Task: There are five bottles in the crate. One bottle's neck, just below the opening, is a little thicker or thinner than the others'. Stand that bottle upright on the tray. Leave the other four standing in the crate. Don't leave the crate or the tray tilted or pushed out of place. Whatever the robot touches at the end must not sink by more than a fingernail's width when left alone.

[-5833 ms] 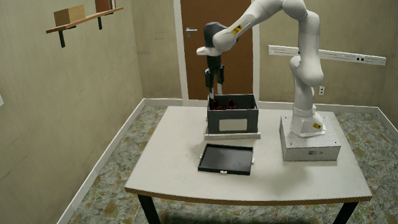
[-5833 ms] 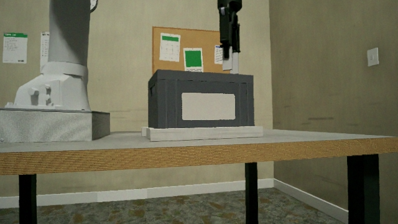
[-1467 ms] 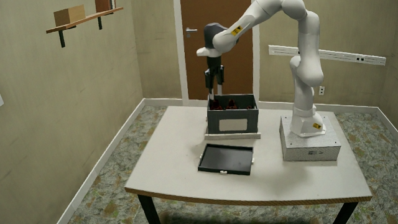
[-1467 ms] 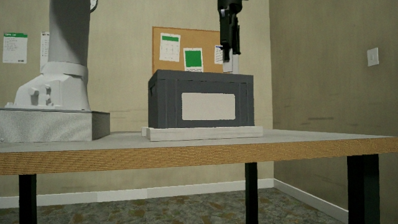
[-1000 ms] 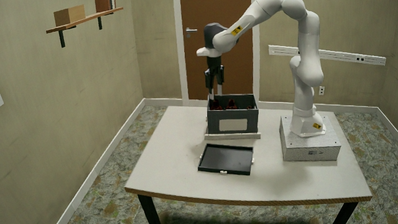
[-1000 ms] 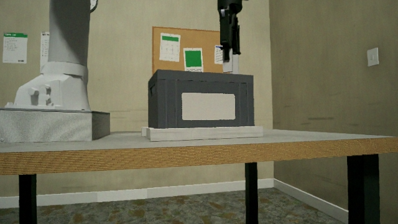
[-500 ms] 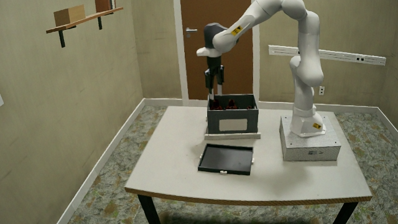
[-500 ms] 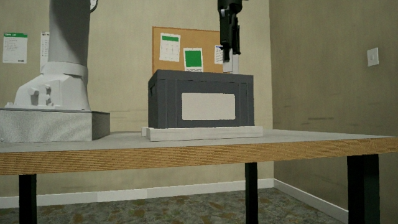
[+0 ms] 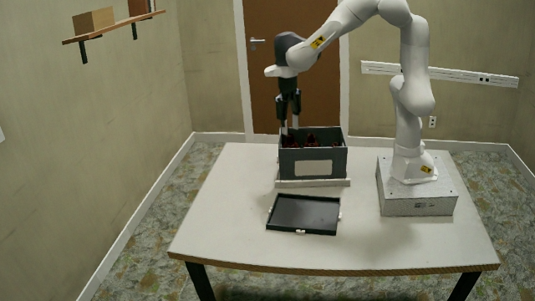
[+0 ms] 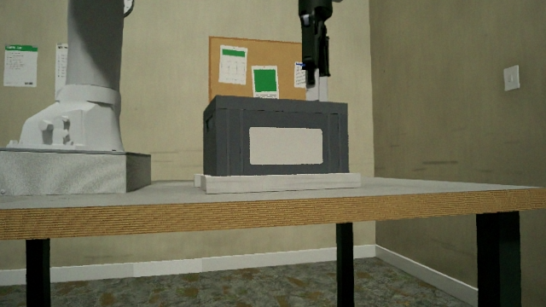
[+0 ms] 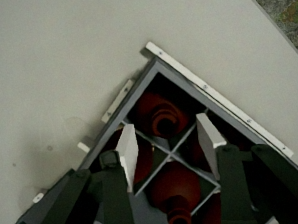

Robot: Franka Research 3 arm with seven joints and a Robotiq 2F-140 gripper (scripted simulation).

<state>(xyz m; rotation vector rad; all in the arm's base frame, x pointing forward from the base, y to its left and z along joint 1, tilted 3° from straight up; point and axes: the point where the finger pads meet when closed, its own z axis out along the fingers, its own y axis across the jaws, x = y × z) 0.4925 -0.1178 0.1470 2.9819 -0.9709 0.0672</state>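
Now: the dark grey crate 10 cm behind my hand, 3 cm to the left of it and 13 cm below it. The rest, counted from my hand: dark tray (10 cm behind, 32 cm to the left, 20 cm below).
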